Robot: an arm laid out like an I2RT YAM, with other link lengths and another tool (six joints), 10 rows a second.
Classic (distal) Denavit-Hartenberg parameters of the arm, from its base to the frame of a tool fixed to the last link. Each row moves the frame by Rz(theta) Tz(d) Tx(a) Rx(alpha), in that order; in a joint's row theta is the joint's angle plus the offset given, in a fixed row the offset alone. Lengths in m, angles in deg.
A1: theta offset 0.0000, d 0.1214, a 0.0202, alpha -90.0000
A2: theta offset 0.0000, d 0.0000, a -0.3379, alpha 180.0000
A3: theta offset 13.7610, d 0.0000, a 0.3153, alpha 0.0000
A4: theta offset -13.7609, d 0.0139, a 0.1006, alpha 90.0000
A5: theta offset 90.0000, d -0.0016, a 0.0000, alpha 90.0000
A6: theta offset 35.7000, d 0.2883, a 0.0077, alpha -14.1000
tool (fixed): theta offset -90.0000, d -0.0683, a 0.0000, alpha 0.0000
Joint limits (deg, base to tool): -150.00..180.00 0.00..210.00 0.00..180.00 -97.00..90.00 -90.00..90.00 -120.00..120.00
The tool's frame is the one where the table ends.
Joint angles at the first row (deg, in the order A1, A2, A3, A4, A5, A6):
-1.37, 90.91, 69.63, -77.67, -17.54, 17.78
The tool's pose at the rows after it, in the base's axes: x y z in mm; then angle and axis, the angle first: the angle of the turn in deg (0 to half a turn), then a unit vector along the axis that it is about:
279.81 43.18 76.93 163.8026 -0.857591 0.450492 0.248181
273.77 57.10 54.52 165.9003 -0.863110 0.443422 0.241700
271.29 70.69 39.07 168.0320 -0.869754 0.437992 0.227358
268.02 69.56 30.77 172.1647 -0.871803 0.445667 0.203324
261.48 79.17 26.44 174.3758 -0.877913 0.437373 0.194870
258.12 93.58 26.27 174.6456 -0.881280 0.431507 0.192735
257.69 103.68 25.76 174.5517 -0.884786 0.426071 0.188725
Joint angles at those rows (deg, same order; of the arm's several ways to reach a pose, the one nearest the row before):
2.35, 90.00, 63.94, -73.19, -16.47, 20.89
6.52, 90.00, 60.03, -68.62, -14.92, 24.08
11.03, 90.02, 57.49, -64.84, -12.82, 27.83
14.55, 90.02, 56.23, -63.40, -8.29, 32.03
18.33, 90.02, 55.40, -62.81, -6.46, 34.57
21.39, 90.02, 55.40, -62.43, -6.46, 36.86
23.40, 90.02, 55.37, -61.76, -6.39, 38.22

